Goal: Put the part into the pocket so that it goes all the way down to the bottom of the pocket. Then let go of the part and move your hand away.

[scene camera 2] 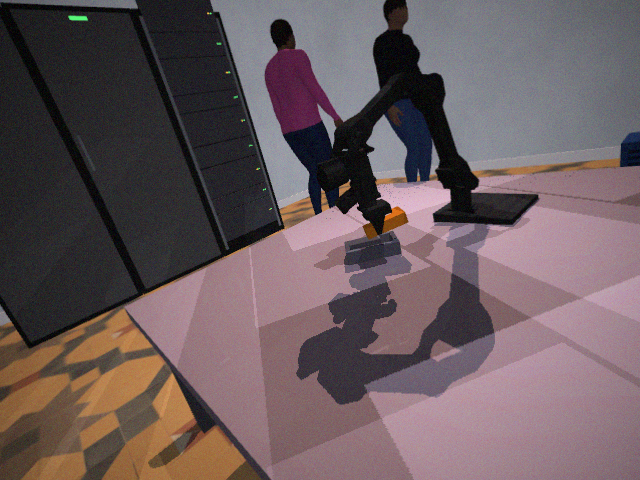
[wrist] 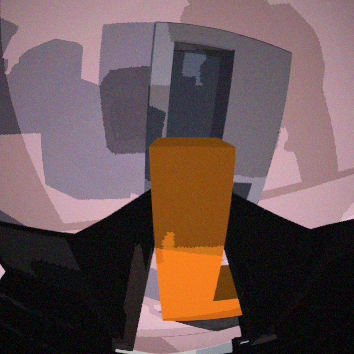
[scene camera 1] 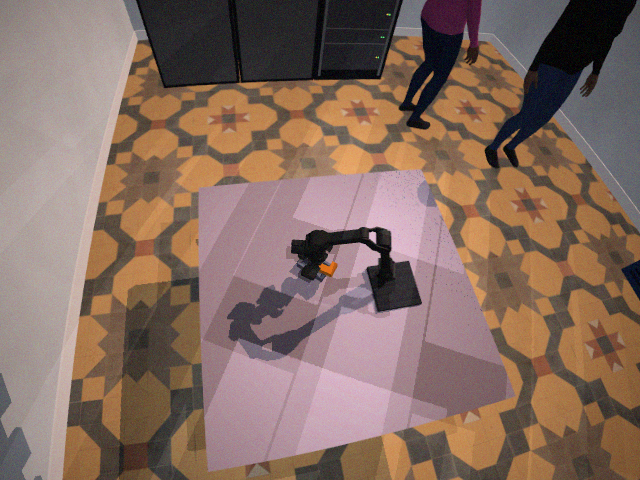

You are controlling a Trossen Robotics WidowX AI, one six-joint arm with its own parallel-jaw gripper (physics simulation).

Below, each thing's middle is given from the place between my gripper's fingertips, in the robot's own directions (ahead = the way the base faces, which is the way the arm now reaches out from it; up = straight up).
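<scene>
Grey pocket block [wrist: 203, 81]: my hand 30 mm to the left of it, 40 mm above it. Orange part [wrist: 191, 178], from my hand: 20 mm above, 20 mm behind, 20 mm to the left.
</scene>
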